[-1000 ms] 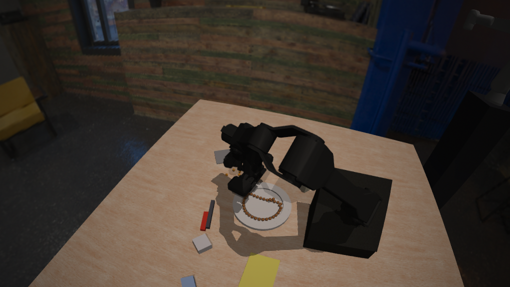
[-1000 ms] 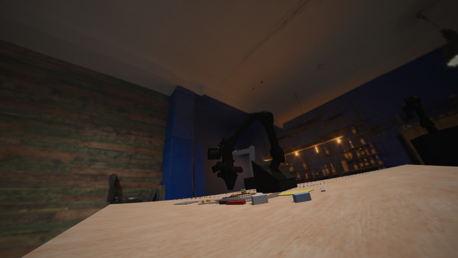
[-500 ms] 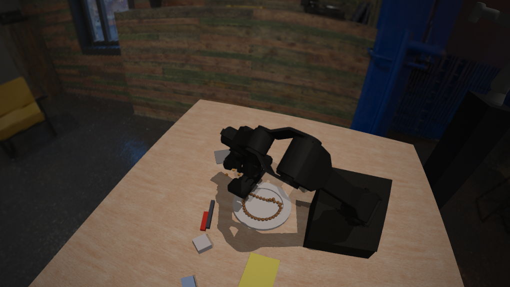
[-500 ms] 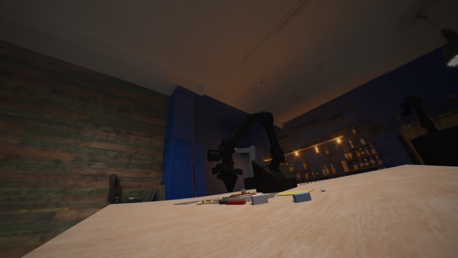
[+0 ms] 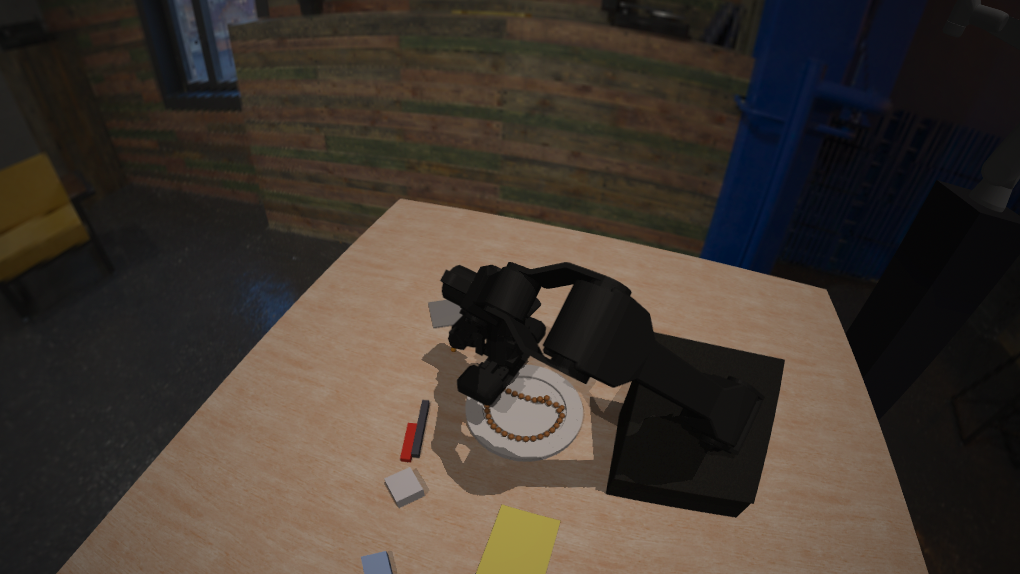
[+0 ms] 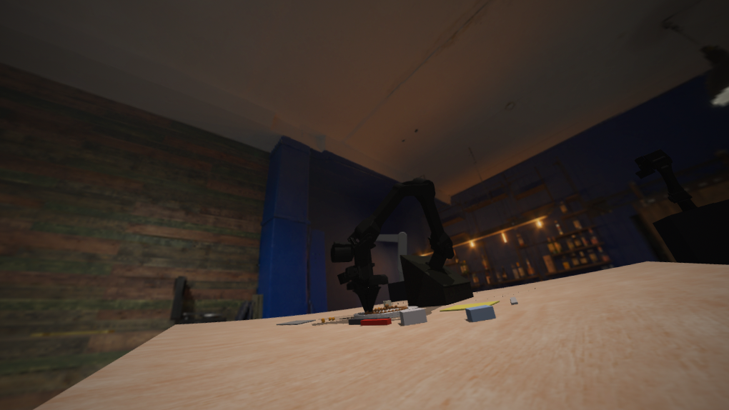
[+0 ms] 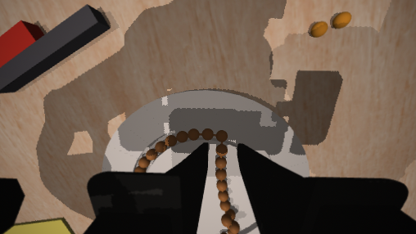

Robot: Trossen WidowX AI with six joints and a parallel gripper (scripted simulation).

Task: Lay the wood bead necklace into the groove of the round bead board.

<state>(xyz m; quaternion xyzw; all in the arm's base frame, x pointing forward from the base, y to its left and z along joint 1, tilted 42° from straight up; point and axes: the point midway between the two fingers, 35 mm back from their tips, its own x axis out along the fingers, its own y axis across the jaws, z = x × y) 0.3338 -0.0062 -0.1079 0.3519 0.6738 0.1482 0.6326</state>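
Now: gripper tip 5 cm past the round white bead board, 3 cm to the right of it and 1 cm above it. Round my gripper tip: grey tile (15 cm ahead, 18 cm to the right, 1 cm below); dark bar (11 cm ahead, 13 cm to the left, 1 cm below); pale cube (19 cm behind, 9 cm to the right).
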